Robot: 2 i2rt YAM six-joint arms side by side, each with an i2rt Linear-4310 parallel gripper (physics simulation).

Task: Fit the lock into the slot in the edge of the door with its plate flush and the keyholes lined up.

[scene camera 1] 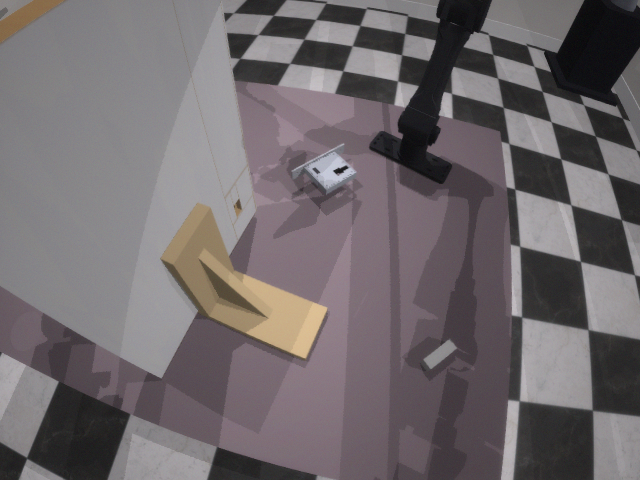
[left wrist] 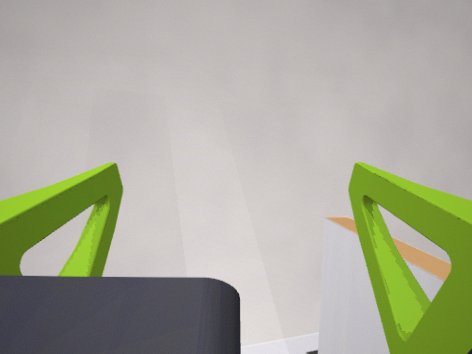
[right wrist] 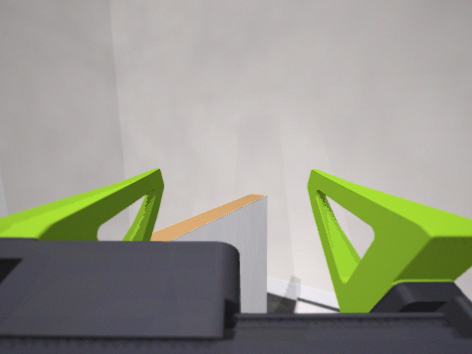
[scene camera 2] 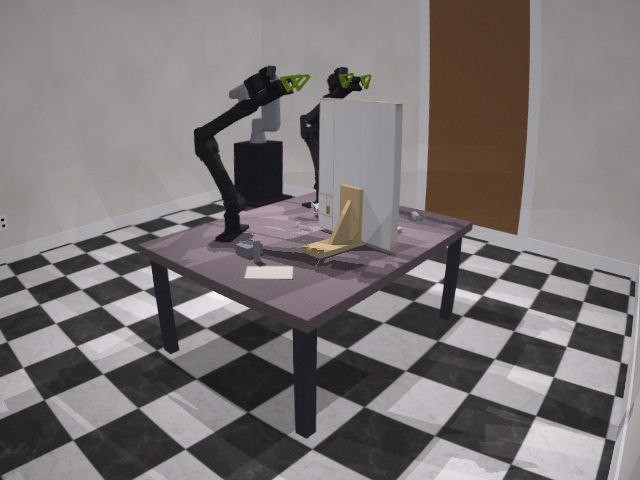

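The lock, a pale metal case with a long faceplate and a dark keyhole, lies on the table left of the left arm's base in scene camera 1. In scene camera 2 a small part of it shows behind the door's edge. The grey-white door stands upright. Its slot area, with a small opening, is low near its edge. My left gripper is open and empty, high behind the door in scene camera 2. My right gripper is open and empty, high at the picture's left of the door.
A wooden bracket stands against the door. A small grey block lies on the table. A blue-grey object and a cream rectangle lie near the right arm's base in scene camera 2.
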